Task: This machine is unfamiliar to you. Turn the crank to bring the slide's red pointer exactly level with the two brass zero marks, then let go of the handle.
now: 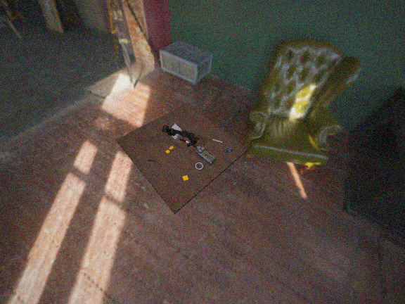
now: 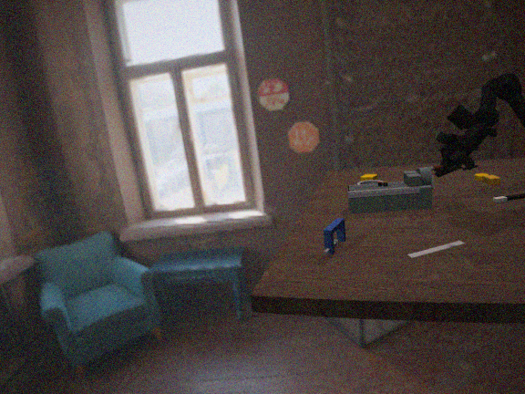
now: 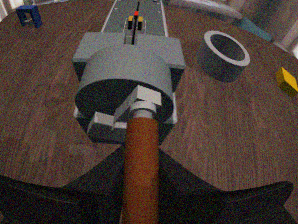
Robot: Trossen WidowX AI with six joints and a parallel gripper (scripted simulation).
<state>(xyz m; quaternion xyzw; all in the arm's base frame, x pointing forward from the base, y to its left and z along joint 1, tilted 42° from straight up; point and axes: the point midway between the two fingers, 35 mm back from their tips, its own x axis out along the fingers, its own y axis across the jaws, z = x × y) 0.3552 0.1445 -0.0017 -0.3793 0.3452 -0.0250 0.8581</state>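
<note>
The crank handle is 3 cm above my gripper tip and 2 cm behind it. The rest, counted from my gripper tip: yellow block (34 cm to the right, 27 cm ahead, 8 cm below); white strip (37 cm to the left, 9 cm below, 1 cm ahead); red pointer (18 cm ahead, 5 cm to the left, 1 cm below).
</note>
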